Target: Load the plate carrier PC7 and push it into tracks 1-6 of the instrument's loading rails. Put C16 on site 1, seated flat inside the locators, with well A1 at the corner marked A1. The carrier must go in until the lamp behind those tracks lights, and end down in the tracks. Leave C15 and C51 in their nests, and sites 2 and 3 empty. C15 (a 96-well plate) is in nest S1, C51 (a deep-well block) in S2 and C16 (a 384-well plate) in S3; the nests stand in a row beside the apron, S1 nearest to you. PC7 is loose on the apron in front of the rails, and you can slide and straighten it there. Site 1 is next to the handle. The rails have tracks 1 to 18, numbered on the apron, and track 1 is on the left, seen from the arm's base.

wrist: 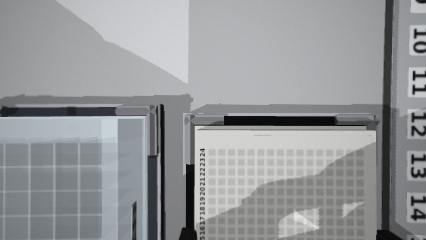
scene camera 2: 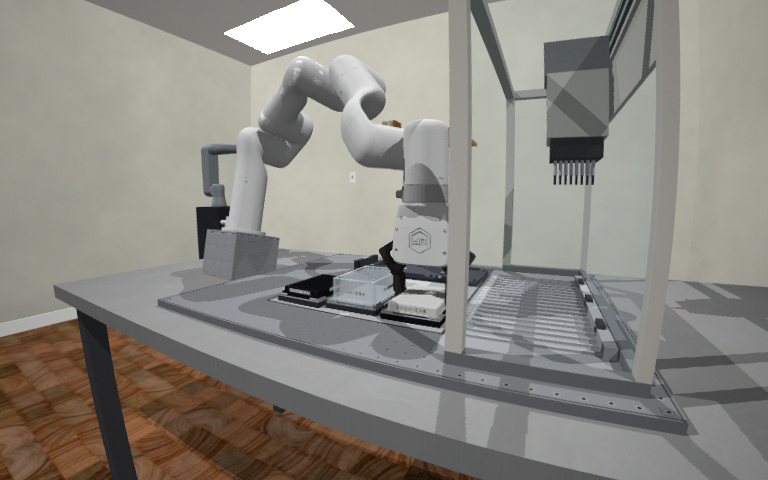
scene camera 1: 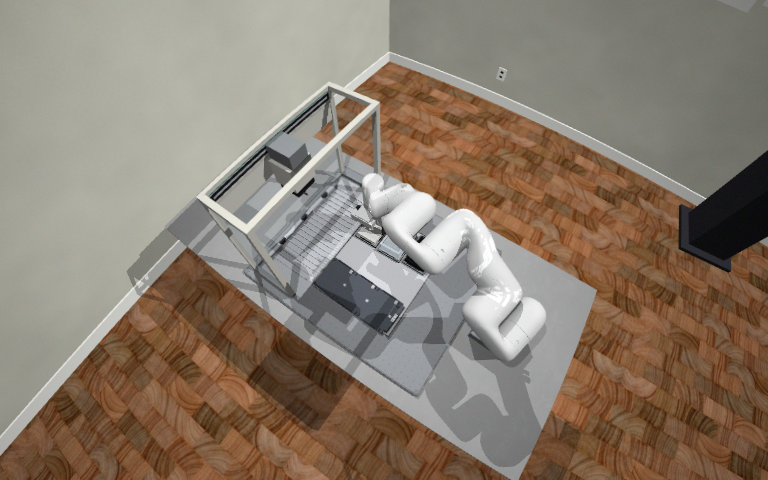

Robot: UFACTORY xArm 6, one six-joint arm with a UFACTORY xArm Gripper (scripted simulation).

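A dark carrier PC7 (scene camera 1: pixel 374 306) is visible, and scene camera 2 also shows the dark carrier PC7 (scene camera 2: pixel 430 274); in the wrist view the dark carrier PC7 is out of frame. A dark plate C15 (scene camera 2: pixel 324 282) is present; in the wrist view the dark plate C15 is out of frame. A clear deep-well block C51 (scene camera 2: pixel 370 285) is visible in the wrist view too: the clear deep-well block C51 (wrist: pixel 45 147). Likewise a white 384-well plate C16 (scene camera 2: pixel 418 300), with the wrist view also showing the white 384-well plate C16 (wrist: pixel 244 175). A nest S3 (wrist: pixel 228 120) is visible as well.
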